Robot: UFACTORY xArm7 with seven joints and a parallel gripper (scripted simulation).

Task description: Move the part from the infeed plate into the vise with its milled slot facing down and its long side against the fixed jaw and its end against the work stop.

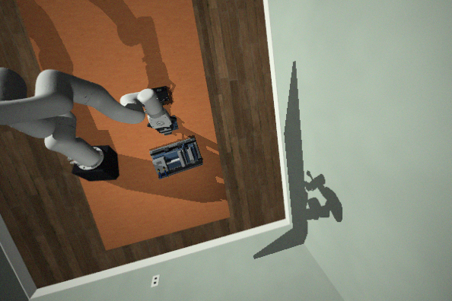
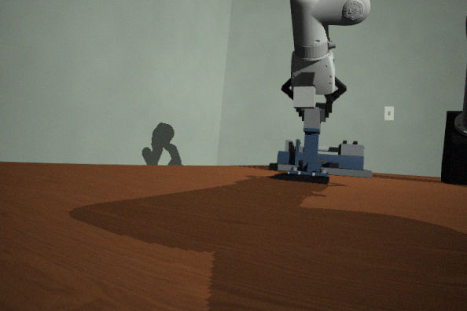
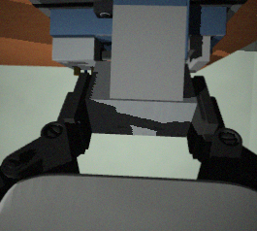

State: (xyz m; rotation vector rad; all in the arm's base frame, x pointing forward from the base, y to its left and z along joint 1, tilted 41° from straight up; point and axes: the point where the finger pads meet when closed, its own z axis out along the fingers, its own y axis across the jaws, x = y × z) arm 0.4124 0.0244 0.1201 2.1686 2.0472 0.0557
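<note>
The blue upright lies 1 cm to the right of my hand and 11 cm below it. The rest, counted from my hand: dark infeed plate (1 cm behind, 18 cm to the left, 16 cm below); then grey part (1 cm to the right); then work stop (7 cm ahead, 18 cm to the right, 8 cm below).
</note>
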